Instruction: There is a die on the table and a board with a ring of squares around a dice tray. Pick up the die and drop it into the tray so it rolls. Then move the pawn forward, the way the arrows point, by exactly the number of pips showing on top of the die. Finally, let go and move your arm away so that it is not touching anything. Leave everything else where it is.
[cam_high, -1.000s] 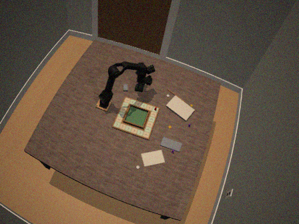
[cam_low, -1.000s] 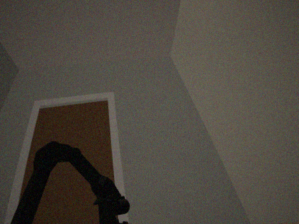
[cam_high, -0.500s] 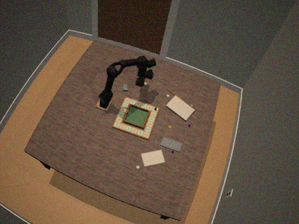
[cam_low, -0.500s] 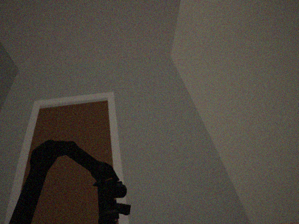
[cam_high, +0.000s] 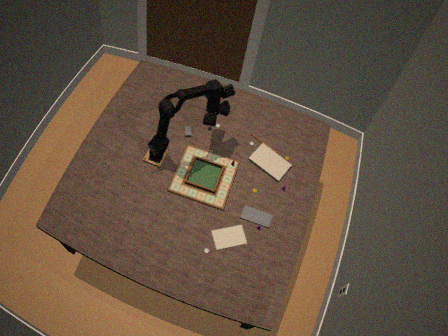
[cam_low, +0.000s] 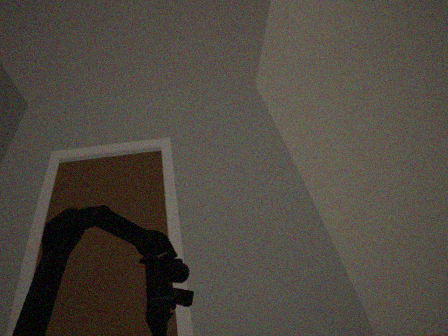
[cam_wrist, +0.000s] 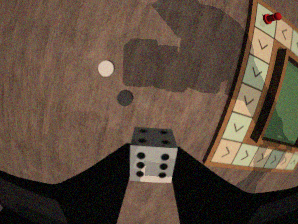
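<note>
Now: gripper tip 17 cm short of the red pawn, 15 cm to the left of it and 10 cm above it. Also, from my gripper tip: white die right at my gripper tip; then grey card 36 cm ahead, 39 cm to the right, 12 cm below; then small grey block 11 cm behind, 3 cm to the right, 12 cm below.
</note>
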